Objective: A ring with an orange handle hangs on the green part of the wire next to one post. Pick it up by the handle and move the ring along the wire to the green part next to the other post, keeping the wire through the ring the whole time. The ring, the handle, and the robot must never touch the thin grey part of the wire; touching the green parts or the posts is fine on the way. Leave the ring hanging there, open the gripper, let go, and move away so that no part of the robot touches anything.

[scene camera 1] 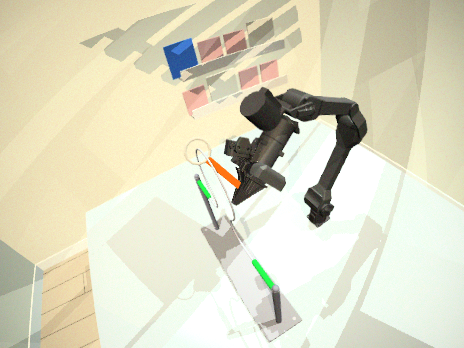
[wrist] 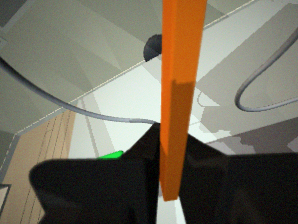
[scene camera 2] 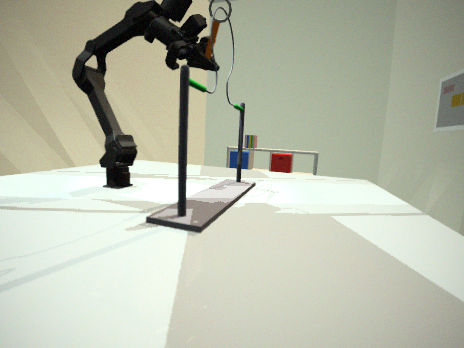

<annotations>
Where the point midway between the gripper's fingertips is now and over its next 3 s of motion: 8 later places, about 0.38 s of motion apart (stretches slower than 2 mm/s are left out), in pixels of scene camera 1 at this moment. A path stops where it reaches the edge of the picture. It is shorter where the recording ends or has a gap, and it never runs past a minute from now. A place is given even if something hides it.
The gripper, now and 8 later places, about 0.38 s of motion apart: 233,204; 231,202; 230,201; 229,198; 226,195; 225,192; 223,190; 222,187; 220,184
</annotations>
